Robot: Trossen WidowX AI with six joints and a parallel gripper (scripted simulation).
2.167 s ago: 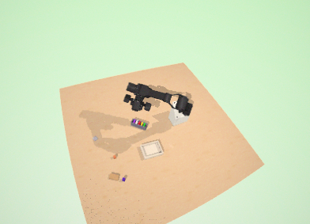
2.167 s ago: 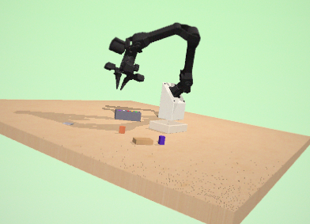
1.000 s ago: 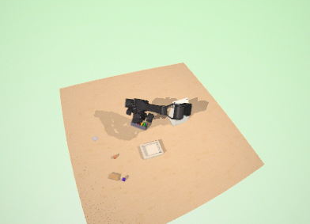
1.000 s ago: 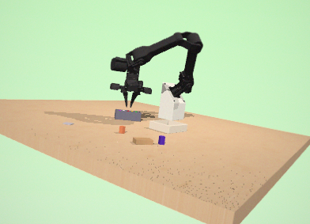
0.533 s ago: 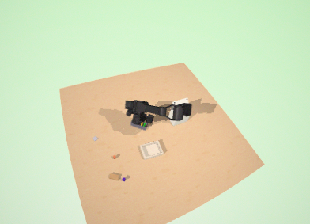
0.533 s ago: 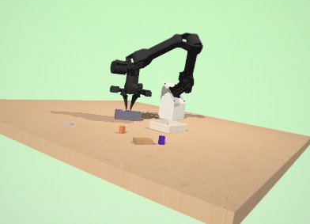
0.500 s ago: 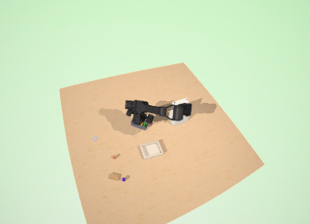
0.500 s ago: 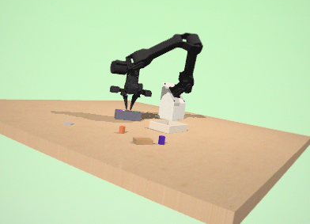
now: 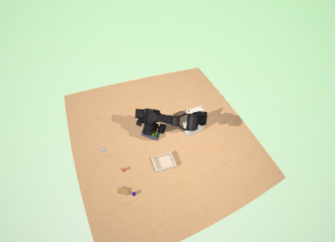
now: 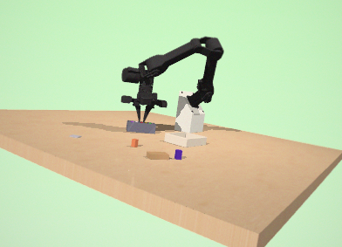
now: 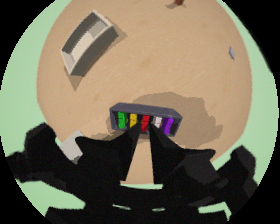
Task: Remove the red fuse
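Right now my gripper tip is 10 mm past the white tray, 220 mm to the right of it and 40 mm above it. From my gripper tip the other things lie so: red fuse 20 mm below; small orange cube 240 mm ahead, 200 mm to the left, 30 mm below; small grey plate 340 mm ahead, 10 mm to the left, 40 mm below.
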